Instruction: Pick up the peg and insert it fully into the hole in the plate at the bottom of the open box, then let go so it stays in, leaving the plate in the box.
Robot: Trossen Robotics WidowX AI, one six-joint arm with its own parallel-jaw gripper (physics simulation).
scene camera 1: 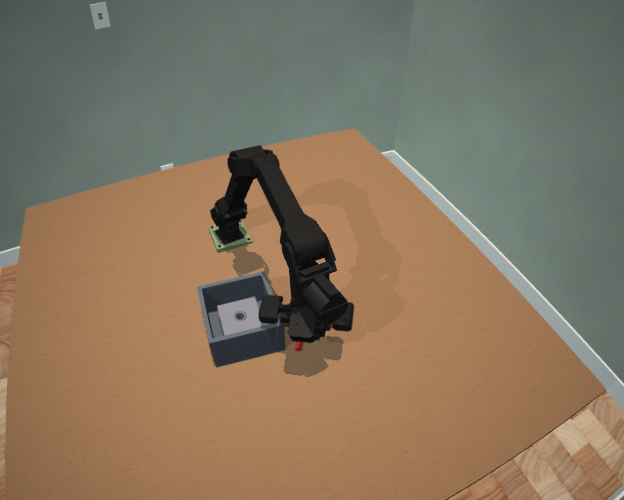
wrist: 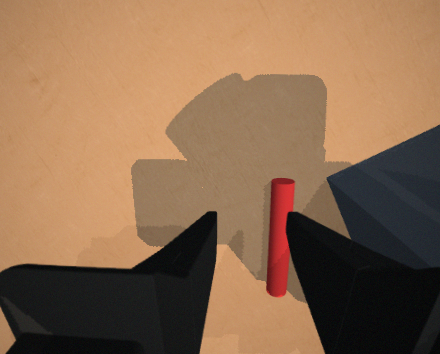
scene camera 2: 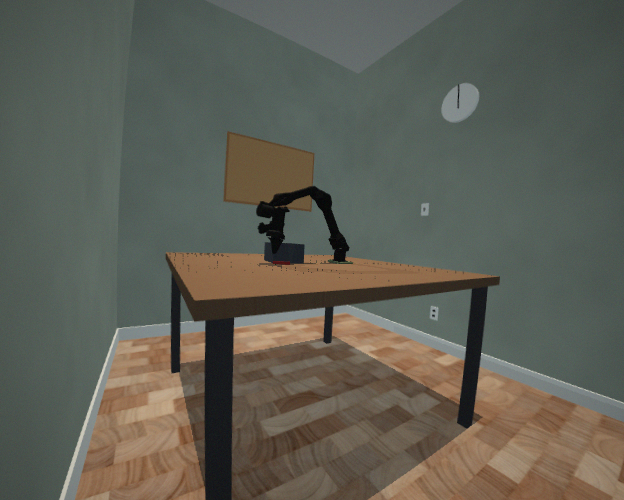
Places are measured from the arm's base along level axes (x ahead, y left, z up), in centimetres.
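Where they show: gripper, fingertip midpoint: [wrist: 251,220] [scene camera 2: 274,253]; arm's base at its link origin: [scene camera 1: 229,234] [scene camera 2: 339,260].
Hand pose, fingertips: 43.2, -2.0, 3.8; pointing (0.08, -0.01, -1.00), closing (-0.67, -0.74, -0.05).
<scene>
Things, the pixels of their top centre, and the offset from my fingertips, as dx, dy, dz. Level surfaces: height alone.
- red peg at its top centre: [wrist: 281,245] [scene camera 1: 300,333] [scene camera 2: 281,261] -3.9, +0.7, -3.6
- open blue-grey box at its top centre: [scene camera 1: 238,305] [scene camera 2: 284,243] -12.5, -9.8, +4.8
- white plate at its top centre: [scene camera 1: 240,315] -12.5, -9.8, +1.1
- brown table at its surface level: dz -5.0
A red peg [scene camera 1: 297,345] [scene camera 2: 281,263] [wrist: 281,240] lies flat on the table beside the open blue-grey box [scene camera 1: 247,350] [scene camera 2: 292,253] [wrist: 395,195]. My gripper [wrist: 251,220] is partly open and empty, pointing down over the peg. In the wrist view the peg runs lengthwise between the fingers, close to the right one, whose tip overlaps the peg's right edge. In scene camera 2 the fingertips appear a little above the table. The white plate [scene camera 1: 227,308] lies at the bottom of the box, with its round hole [scene camera 1: 240,315] visible. The gripper hides most of the peg in scene camera 1.
The box stands right next to the gripper, its corner near the right finger in the wrist view. The green base mount [scene camera 1: 215,240] stands on the brown table [scene camera 1: 156,416] [scene camera 2: 250,291] behind the box. The arm arches over the table beside the box.
</scene>
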